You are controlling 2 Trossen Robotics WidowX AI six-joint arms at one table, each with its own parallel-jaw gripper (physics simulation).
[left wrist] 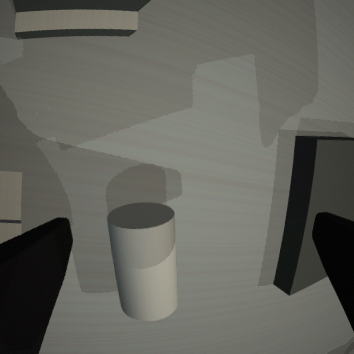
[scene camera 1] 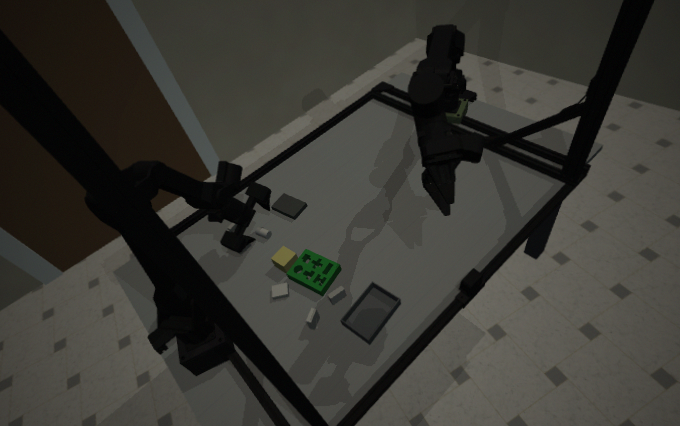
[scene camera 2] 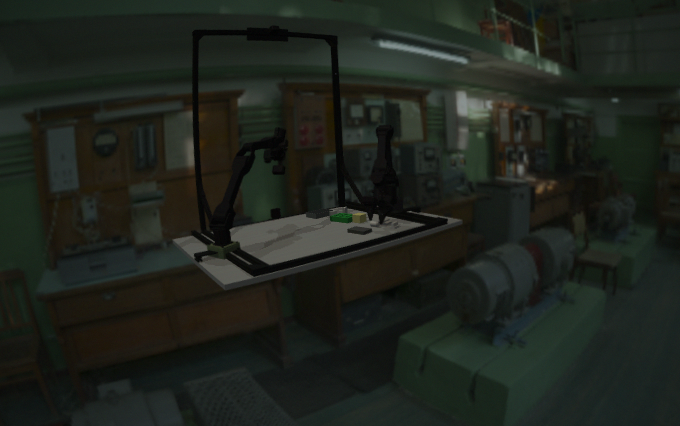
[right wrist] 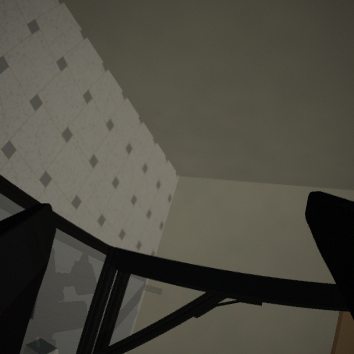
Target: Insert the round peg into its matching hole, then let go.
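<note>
The round peg [scene camera 1: 263, 232] [left wrist: 147, 265], a pale cylinder, lies on its side on the table. My left gripper [scene camera 1: 261, 224] [scene camera 2: 376, 220] [left wrist: 196, 229] is open and empty above it; in the left wrist view the peg shows between the fingers, nearer the left finger. The green hole block [scene camera 1: 306, 282] [scene camera 2: 341, 218] lies flat on the table, with its round hole [scene camera 1: 298, 269] near the corner beside the yellow block [scene camera 1: 284, 257] [scene camera 2: 359, 217]. My right gripper [scene camera 1: 445, 208] [right wrist: 182, 211] is open and empty, raised over the table far from the peg.
A dark slab [scene camera 1: 289, 206] [scene camera 2: 359, 230] [left wrist: 335, 185] lies beside the peg. Pale pieces [scene camera 1: 280, 290] [scene camera 1: 336, 294] [scene camera 1: 311, 317] lie near the green block, and others [left wrist: 75, 22] [left wrist: 10, 195] near the peg. A grey tray [scene camera 1: 355, 331] stands beyond the green block. Black rails edge the table.
</note>
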